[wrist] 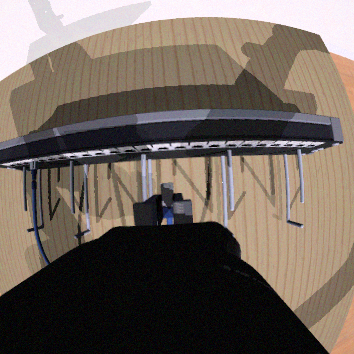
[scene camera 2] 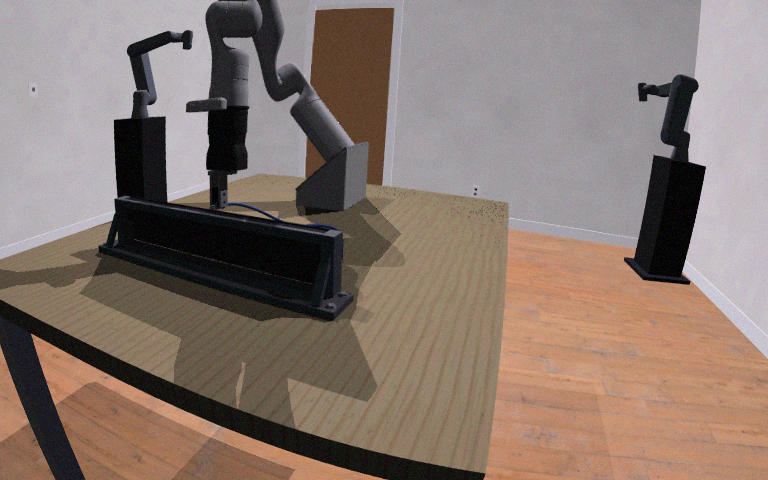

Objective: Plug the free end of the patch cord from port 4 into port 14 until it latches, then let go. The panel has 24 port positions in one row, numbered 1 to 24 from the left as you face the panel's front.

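Places are measured from the arm's base along level axes (x up, y right, z ahead), in metres.
Pixels of known places: gripper, fingertip midpoint: (wrist: 167, 204) (scene camera 2: 218, 206); arm's base at its link origin: (scene camera 2: 342, 156).
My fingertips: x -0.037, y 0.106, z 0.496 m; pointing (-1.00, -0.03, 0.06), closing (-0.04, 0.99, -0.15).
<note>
For each thing: its top centre in the pictures, then the offset to it from my fingertips. Level surfaces: height alone.
- dark plug at its top centre: (wrist: 166, 194) dy +0.002, dx +0.009, dz +0.010 m
- long black panel at its top centre: (wrist: 134, 159) (scene camera 2: 215, 207) dy -0.020, dx +0.011, dz +0.047 m
- panel's bolted foot at its top centre: (scene camera 2: 331, 299) dy -0.255, dx -0.078, dz +0.139 m
- wooden table at its surface level: dx -0.090 m
My gripper (scene camera 2: 218, 199) (wrist: 167, 204) is shut on the plug of the blue patch cord, behind the panel in the scene view. The dark plug (wrist: 167, 188) points toward the panel's port row and is apart from it, with table showing between them in the wrist view. The blue cord (scene camera 2: 253, 208) (wrist: 35, 212) runs to its other end, plugged in near the panel's left end in the wrist view. The long black panel (scene camera 2: 181, 210) (wrist: 200, 130) stands on the table; its row of pale ports (wrist: 192, 146) shows at a steep angle. The port numbers are not readable.
Several thin grey rods (wrist: 230, 180) (wrist: 301, 175) extend from the panel's port side, some on either side of the gripper. The panel's bolted foot (scene camera 2: 338, 302) rests on the wooden table (scene camera 2: 430, 339). The arm's wedge base (scene camera 2: 352, 178) stands behind it.
</note>
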